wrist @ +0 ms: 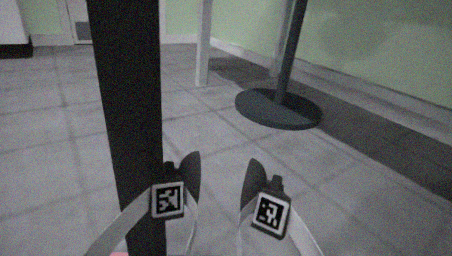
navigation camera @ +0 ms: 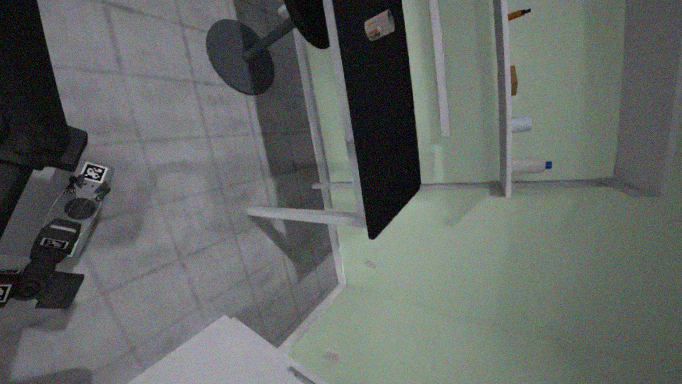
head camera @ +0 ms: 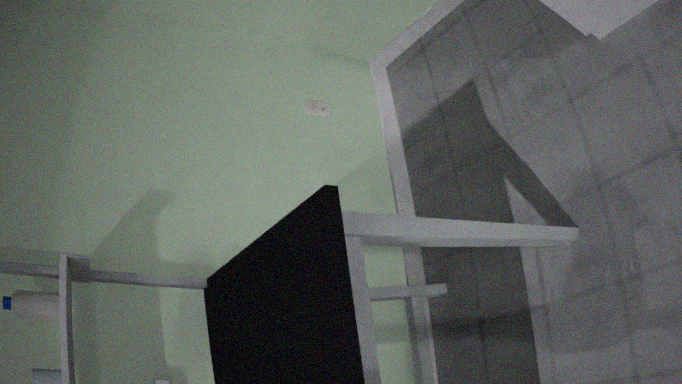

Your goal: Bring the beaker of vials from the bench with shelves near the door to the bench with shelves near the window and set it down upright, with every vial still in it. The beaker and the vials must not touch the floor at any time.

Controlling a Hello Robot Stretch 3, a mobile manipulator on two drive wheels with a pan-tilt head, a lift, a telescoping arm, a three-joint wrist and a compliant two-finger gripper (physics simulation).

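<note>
The beaker of vials (navigation camera: 380, 25) stands on the black top of a bench with shelves (navigation camera: 387, 130) (head camera: 285, 295), near the top of the navigation view, which is turned on its side. The beaker looks pinkish with small coloured marks; single vials are too blurred to tell. It does not show in the head view. My gripper (wrist: 222, 173) is open and empty, with floor tiles showing between its fingertips. It is low and apart from the bench and the beaker. The other bench cannot be made out.
A round stool base (navigation camera: 240, 57) (wrist: 277, 109) stands by the bench. A white bench leg (wrist: 202, 45) and a dark vertical post (wrist: 131, 100) show in the wrist view. Bottles, including a blue-capped one (navigation camera: 531, 166), stand on a shelf. A white cabinet (navigation camera: 225, 355) stands near the corner.
</note>
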